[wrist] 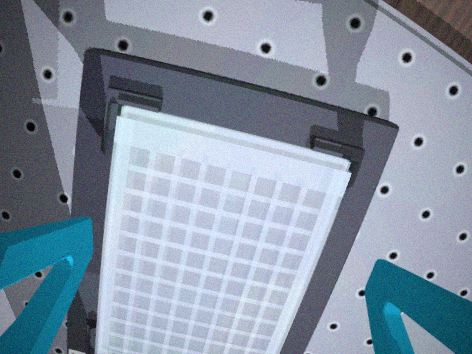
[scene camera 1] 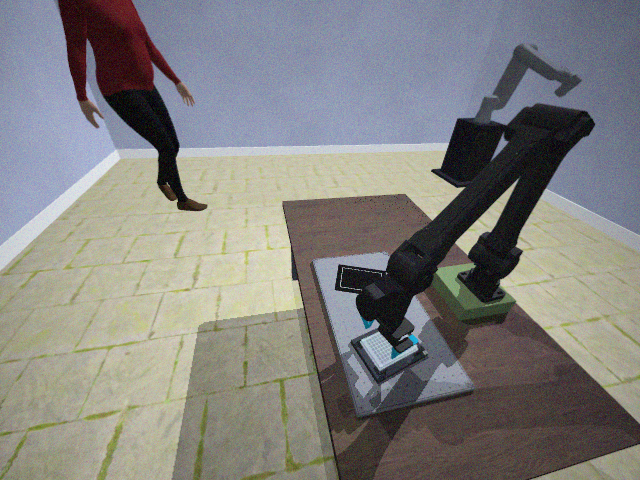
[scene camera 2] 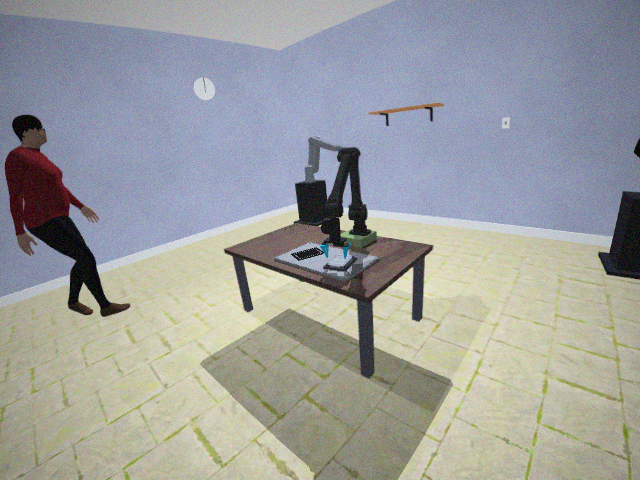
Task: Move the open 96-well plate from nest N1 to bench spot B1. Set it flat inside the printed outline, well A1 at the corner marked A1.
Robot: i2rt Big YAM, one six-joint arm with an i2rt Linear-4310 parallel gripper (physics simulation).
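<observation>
The white 96-well plate lies in the dark nest, its wells facing up, with no lid visible. Corner brackets of the nest stand around its far end in the wrist view. My gripper is open, with its teal fingers spread on either side of the plate, apart from it, and nothing between them. The near end of the plate is cut off in the wrist view. The bench spot, a black patch with a white outline, is partly behind the arm in scene camera 1. Its corner mark is unreadable.
The nest and the spot are on a grey perforated board on the brown table. The arm stands on a green block beside the board. A person in red and a grey arm on a black pedestal are beyond the table.
</observation>
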